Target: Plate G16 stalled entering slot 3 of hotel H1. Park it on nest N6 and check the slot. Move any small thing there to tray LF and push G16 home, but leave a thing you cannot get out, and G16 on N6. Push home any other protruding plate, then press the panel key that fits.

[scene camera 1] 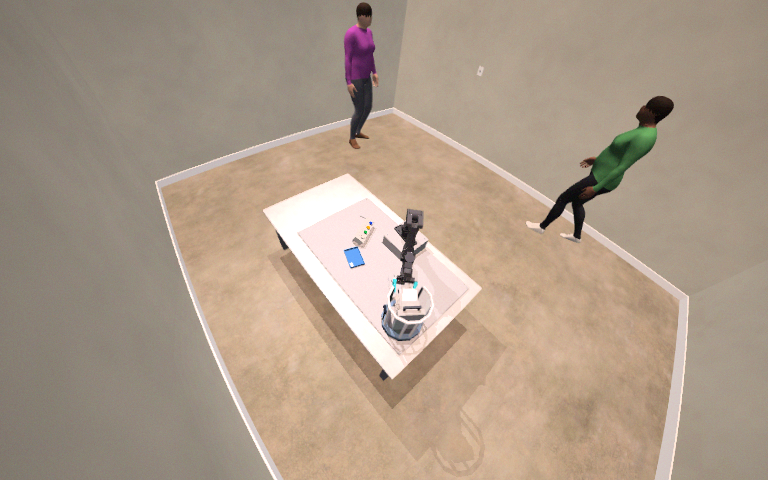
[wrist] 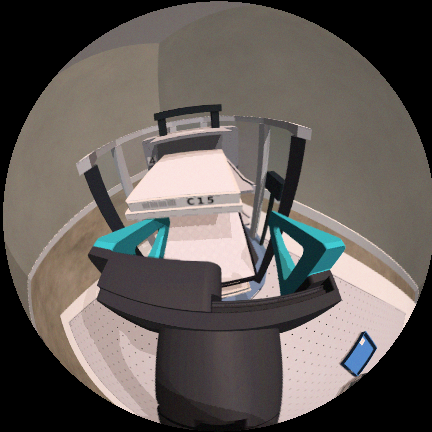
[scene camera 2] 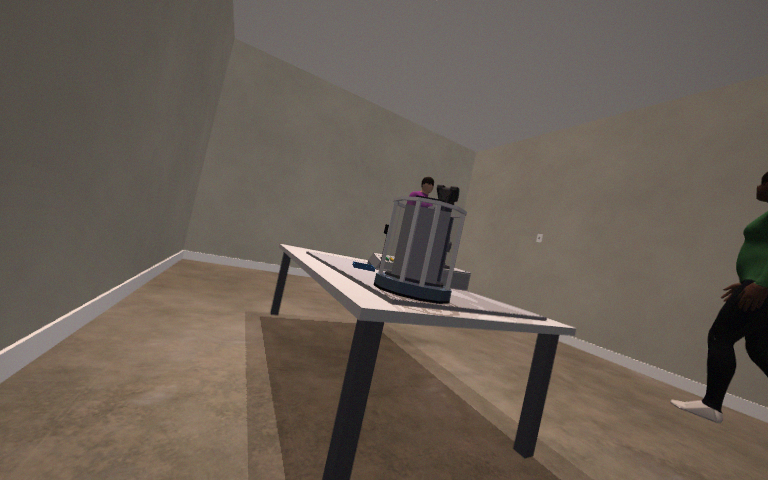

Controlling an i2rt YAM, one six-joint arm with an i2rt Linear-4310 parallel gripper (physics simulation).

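Seen in the pictures: gripper, fingertip midpoint: (scene camera 1: 403,294) (wrist: 218,216); arm's base, origin of the base link: (scene camera 1: 405,235).
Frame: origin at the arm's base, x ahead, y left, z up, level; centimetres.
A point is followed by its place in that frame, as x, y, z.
Observation:
My gripper (wrist: 218,216) @(34.6, 40.0, 11.5) (scene camera 1: 404,283) @(34.6, 40.0, 11.5) is open, its teal fingers on both sides of the space in front of the hotel tower. Plate C15 (wrist: 182,182) @(32.4, 41.3, 15.3) (scene camera 1: 408,296) @(34.5, 43.2, 15.2), white and lidded, sticks out of the tower (wrist: 231,144) @(44.2, 47.4, 15.2) (scene camera 2: 419,243) @(42.9, 56.7, 6.7) beside a slot label "4". It lies flat, beyond and above the fingertips, between them in the wrist view. Below it a pale flat surface (wrist: 205,257) @(31.5, 38.4, 9.7) with a black right edge shows; I cannot tell whether it is a plate or a nest. The gripper body covers its near left part. No G16 label, slot 3 or small thing can be made out.
A round cage with a white top ring (scene camera 1: 432,305) @(29.0, 55.1, 19.6) and dark front posts (wrist: 295,170) @(39.4, 35.8, 16.0) surrounds the tower. A blue tray (scene camera 1: 353,257) @(38.7, -7.8, -9.1) (wrist: 359,352) and a key panel (scene camera 1: 357,239) @(30.5, -16.4, -3.1) lie on the table. A grey box (scene camera 1: 392,245) @(11.8, 0.8, -2.9) (scene camera 2: 461,279) @(-7.5, 12.0, -4.2) stands by the arm. Two people stand beyond the table.

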